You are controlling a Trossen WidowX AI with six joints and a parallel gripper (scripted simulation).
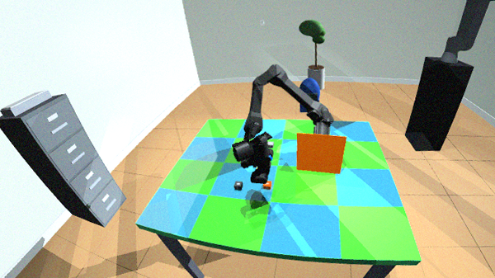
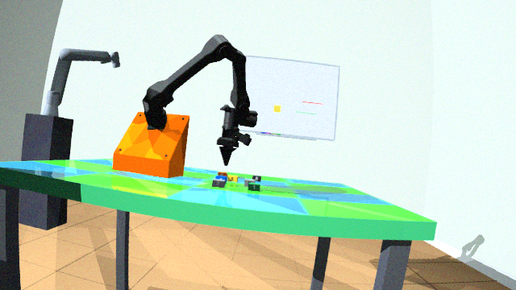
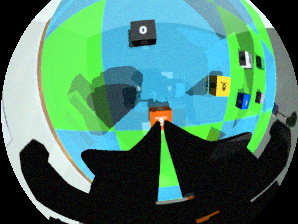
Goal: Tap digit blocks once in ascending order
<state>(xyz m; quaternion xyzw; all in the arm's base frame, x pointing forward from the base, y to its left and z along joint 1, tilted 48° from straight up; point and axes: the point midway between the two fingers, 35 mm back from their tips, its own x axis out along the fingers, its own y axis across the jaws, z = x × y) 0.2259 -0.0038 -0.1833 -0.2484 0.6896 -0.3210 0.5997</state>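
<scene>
Now: gripper tip 30 mm above the orange block and 10 mm past it. From my gripper tip the other things lie so: blue block (190 mm to the right, 30 mm below); black block (120 mm ahead, 30 mm below, 10 mm to the left); yellow block (110 mm to the right, 40 mm ahead, 30 mm below).
</scene>
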